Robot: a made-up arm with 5 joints.
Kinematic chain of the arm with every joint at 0, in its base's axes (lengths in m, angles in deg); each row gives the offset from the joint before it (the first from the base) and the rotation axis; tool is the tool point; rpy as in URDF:
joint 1: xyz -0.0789 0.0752 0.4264 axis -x
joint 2: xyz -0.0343 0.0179 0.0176 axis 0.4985 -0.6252 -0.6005
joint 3: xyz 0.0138 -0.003 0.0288 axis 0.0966 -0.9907 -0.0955
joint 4: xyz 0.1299 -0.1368 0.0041 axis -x
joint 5: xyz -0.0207 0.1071 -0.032 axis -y
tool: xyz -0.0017 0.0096 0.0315 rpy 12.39 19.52 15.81
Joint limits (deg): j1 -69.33..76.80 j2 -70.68..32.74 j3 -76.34..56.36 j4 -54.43..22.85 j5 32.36..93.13
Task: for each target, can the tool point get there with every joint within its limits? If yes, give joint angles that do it. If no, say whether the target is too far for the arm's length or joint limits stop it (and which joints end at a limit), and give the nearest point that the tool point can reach.
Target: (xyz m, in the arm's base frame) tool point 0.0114 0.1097 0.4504
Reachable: yes | joints 59.49 -6.16 -40.90 -44.59 72.62
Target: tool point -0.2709 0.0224 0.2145
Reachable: no: joint limits stop it (at a limit: joint 3, joint 4, joint 5) | nearest point -0.1439 0.0607 0.3682 | short by 0.203 m
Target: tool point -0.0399 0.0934 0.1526
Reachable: no: joint limits stop it (at a limit: joint 2, joint 3, joint 4, joint 5) | nearest point -0.0209 0.0819 0.3252 | short by 0.174 m
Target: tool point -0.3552 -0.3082 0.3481
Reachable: no: too far | nearest point -0.1941 -0.0763 0.3955 | short by 0.286 m
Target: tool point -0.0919 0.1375 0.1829
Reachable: no: joint limits stop it (at a limit: joint 2, joint 3, joint 5) | nearest point -0.0294 0.0995 0.3313 | short by 0.165 m
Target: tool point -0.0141 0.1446 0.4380
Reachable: yes | joints -22.91 -60.71 -15.44 -27.27 61.45
